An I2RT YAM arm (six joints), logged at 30 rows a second.
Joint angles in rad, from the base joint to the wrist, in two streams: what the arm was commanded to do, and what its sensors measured. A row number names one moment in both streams.
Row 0, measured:
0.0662, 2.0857, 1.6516, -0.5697, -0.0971, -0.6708
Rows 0 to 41, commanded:
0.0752, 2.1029, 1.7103, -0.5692, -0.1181, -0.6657
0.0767, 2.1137, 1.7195, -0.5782, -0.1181, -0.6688
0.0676, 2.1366, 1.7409, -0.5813, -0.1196, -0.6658
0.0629, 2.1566, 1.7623, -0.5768, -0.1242, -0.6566
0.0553, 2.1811, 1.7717, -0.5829, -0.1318, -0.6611
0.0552, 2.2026, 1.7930, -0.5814, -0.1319, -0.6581
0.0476, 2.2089, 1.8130, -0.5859, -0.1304, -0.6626
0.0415, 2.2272, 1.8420, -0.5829, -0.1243, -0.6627
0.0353, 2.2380, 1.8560, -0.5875, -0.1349, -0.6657
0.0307, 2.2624, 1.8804, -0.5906, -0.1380, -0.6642
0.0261, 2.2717, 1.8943, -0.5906, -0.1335, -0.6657
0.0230, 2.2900, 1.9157, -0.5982, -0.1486, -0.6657
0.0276, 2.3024, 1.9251, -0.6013, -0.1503, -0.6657
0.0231, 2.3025, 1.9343, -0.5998, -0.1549, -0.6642
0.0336, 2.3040, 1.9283, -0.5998, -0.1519, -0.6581
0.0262, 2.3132, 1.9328, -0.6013, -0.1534, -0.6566
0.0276, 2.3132, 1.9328, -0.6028, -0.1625, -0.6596
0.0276, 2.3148, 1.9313, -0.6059, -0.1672, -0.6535
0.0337, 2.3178, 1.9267, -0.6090, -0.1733, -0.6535
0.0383, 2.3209, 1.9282, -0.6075, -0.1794, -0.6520
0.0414, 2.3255, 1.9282, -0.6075, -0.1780, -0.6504
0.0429, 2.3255, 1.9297, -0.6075, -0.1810, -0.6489
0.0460, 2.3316, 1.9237, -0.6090, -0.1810, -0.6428
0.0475, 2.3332, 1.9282, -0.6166, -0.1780, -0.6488
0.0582, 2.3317, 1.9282, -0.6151, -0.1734, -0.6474
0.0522, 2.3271, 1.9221, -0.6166, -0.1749, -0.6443
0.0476, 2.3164, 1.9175, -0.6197, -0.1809, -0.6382
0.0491, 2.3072, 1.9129, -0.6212, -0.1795, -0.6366
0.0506, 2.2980, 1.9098, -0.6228, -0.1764, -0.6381
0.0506, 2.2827, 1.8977, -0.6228, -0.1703, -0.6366
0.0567, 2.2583, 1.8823, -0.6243, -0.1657, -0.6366
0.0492, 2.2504, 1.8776, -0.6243, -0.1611, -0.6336
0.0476, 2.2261, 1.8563, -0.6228, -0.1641, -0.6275
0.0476, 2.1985, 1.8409, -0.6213, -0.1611, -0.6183
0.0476, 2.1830, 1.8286, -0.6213, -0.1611, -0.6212
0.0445, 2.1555, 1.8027, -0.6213, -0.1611, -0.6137
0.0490, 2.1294, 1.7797, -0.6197, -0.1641, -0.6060
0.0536, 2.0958, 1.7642, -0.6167, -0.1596, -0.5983
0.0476, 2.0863, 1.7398, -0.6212, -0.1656, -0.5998
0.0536, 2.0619, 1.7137, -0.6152, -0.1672, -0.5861
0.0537, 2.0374, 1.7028, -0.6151, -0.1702, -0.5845
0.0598, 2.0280, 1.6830, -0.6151, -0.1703, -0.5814
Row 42, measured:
0.0494, 2.1490, 1.7130, -0.6254, -0.1539, -0.6086
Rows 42 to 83, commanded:
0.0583, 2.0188, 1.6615, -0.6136, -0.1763, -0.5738
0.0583, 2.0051, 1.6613, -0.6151, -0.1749, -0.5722
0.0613, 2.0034, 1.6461, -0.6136, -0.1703, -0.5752
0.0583, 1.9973, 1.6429, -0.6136, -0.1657, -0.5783
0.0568, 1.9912, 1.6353, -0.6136, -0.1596, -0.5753
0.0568, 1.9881, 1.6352, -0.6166, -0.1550, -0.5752
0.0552, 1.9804, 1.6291, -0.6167, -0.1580, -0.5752
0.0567, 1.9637, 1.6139, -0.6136, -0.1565, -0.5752
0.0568, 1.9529, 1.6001, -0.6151, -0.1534, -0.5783
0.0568, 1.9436, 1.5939, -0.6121, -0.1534, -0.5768
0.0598, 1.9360, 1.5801, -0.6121, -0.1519, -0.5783
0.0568, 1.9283, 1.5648, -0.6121, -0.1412, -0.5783
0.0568, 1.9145, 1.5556, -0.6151, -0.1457, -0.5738
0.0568, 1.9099, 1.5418, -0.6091, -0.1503, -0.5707
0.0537, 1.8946, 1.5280, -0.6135, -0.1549, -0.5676
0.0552, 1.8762, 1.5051, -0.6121, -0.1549, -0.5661
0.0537, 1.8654, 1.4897, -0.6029, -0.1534, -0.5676
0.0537, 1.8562, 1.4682, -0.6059, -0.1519, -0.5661
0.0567, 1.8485, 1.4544, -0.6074, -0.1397, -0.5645
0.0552, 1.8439, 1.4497, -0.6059, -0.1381, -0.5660
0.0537, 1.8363, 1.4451, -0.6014, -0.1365, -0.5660
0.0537, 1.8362, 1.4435, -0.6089, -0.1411, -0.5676
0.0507, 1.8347, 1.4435, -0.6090, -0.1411, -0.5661
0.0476, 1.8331, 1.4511, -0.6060, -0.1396, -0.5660
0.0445, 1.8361, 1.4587, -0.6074, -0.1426, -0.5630
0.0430, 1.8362, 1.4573, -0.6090, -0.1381, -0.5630
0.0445, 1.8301, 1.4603, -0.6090, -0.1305, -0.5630
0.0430, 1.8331, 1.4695, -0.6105, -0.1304, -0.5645
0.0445, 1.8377, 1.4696, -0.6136, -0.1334, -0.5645
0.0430, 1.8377, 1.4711, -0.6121, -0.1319, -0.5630
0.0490, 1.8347, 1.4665, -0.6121, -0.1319, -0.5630
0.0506, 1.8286, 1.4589, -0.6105, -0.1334, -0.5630
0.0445, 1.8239, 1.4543, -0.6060, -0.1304, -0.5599
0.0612, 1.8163, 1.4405, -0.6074, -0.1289, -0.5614
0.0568, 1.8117, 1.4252, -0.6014, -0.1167, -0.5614
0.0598, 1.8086, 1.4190, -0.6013, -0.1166, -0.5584
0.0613, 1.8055, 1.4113, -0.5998, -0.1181, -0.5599
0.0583, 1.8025, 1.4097, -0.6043, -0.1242, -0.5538
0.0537, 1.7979, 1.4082, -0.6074, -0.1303, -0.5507
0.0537, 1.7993, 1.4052, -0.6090, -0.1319, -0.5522
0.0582, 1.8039, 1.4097, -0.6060, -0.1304, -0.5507
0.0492, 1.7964, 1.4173, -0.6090, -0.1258, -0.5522
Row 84, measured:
0.0521, 1.8679, 1.4124, -0.6186, -0.1314, -0.5640
